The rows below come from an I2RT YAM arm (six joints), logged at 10 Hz.
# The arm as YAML. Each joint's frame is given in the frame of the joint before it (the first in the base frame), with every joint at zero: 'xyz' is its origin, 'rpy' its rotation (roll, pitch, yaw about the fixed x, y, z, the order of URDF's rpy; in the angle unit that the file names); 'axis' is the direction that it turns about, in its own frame. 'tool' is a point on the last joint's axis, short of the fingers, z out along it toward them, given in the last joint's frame.
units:
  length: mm
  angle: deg
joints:
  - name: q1
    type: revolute
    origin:
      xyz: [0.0, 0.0, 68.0]
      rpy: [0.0, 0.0, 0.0]
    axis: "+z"
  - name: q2
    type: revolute
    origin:
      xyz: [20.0, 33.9, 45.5]
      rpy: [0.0, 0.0, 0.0]
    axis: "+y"
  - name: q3
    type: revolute
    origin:
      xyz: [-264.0, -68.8, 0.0]
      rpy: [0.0, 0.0, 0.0]
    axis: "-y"
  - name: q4
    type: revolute
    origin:
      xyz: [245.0, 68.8, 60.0]
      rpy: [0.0, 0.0, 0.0]
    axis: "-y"
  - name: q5
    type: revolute
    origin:
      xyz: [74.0, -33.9, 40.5]
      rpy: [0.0, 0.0, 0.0]
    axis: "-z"
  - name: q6
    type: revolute
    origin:
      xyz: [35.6, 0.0, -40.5]
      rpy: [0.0, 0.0, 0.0]
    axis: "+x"
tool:
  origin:
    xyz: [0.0, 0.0, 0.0]
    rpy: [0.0, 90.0, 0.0]
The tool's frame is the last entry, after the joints.
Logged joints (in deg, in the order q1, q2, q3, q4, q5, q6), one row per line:
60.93, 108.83, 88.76, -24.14, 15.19, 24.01
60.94, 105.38, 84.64, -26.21, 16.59, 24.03
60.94, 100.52, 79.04, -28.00, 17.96, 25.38
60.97, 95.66, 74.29, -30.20, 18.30, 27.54
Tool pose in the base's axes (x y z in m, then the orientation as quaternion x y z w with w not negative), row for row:
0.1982, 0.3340, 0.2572, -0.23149, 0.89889, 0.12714, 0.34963
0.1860, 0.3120, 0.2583, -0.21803, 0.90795, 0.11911, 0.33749
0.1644, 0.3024, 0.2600, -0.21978, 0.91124, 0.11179, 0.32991
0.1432, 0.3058, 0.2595, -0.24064, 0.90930, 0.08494, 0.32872
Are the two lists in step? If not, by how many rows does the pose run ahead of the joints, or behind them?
The pose runs 2 rows ahead of the joints: the pose in row i belongs to the joints in row i + 2.
